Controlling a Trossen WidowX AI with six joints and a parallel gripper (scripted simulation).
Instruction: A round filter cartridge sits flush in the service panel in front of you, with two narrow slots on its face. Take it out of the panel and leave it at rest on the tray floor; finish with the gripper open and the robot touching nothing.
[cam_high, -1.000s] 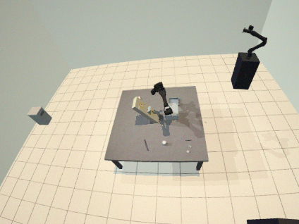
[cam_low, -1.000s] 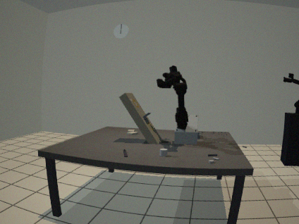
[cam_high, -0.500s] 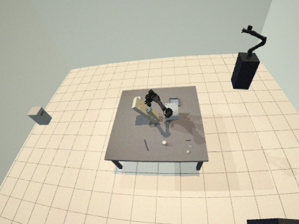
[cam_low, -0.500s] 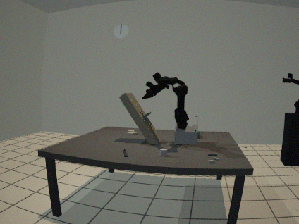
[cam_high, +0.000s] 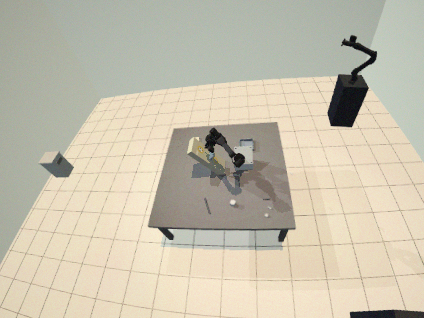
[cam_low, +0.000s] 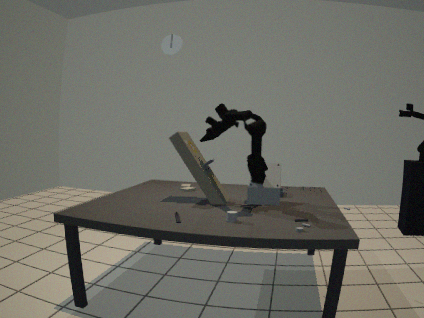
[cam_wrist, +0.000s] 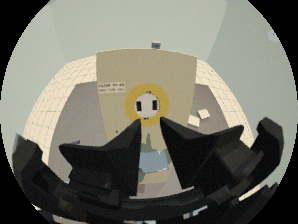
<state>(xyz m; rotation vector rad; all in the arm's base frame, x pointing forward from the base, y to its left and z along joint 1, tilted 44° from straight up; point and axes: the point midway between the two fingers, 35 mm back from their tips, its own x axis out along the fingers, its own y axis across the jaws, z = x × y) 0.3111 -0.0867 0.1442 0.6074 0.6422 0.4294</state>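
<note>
Right now the round white filter cartridge is 60 mm ahead of my gripper tip, 40 mm below it and 10 mm to the left of it. Also, from my gripper tip: grey square tray 340 mm behind, 330 mm to the right, 310 mm below.
</note>
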